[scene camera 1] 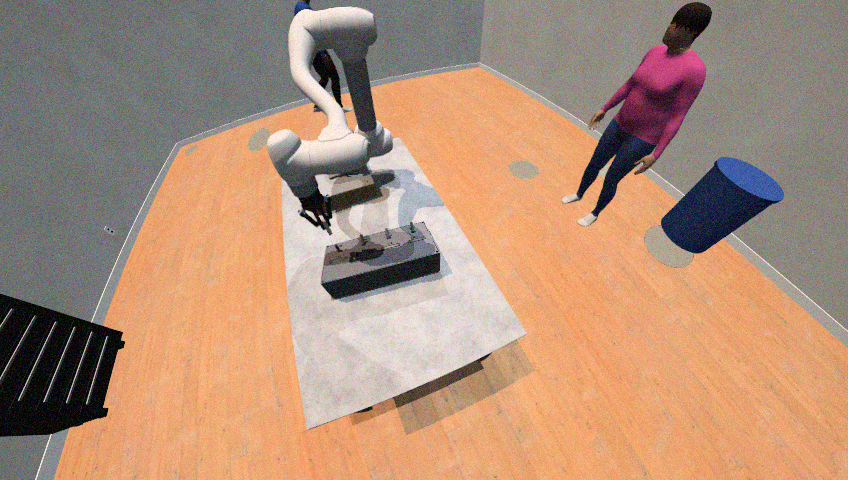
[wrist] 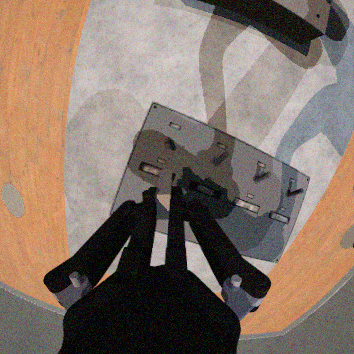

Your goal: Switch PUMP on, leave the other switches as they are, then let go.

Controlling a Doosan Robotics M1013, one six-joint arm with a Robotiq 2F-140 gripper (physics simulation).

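Frame: origin at the arm's base, x back, y right, z up, level; millimetres.
Where they show: gripper, fingertip midpoint: [scene camera 1: 329, 232] [wrist: 166, 179].
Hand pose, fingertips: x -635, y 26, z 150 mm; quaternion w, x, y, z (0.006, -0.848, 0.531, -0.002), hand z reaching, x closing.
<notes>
After its pixels a point has its place.
A dark grey switch box [scene camera 1: 386, 274] @[x -798, y -164, z 1 mm] [wrist: 260, 232] @[x -720, y -283, z 34 mm] stands on the table with a row of small upright levers. The PUMP switch [scene camera 1: 338, 247] @[x -615, y 33, z 16 mm] [wrist: 171, 144] @[x -610, y 35, z 36 mm] is the leftmost lever, above a label plate [wrist: 150, 169] @[x -684, y 51, z 15 mm] that is shaded and hard to read in the wrist view. The other levers [scene camera 1: 387, 233] @[x -593, y -200, z 12 mm] [wrist: 261, 172] @[x -583, y -193, z 14 mm] stand to its right. Which way the PUMP lever leans is too small and dark to tell. My gripper [scene camera 1: 328, 230] @[x -635, y 26, z 149 mm] [wrist: 166, 179] @[x -635, y 26, z 149 mm] is shut and empty. Its fingertips are above the box's left end, apart from the PUMP lever; in the wrist view they appear below its label.
A second, brownish box [scene camera 1: 357, 191] @[x -220, y -71, z -20 mm] stands farther back on the pale table [scene camera 1: 368, 356] @[x -1090, y -28, z -96 mm], beneath the arm. A person in pink [scene camera 1: 666, 89] and a blue barrel [scene camera 1: 720, 208] are on the right. Another person stands behind the arm. A black slatted object [scene camera 1: 53, 362] is at left.
</notes>
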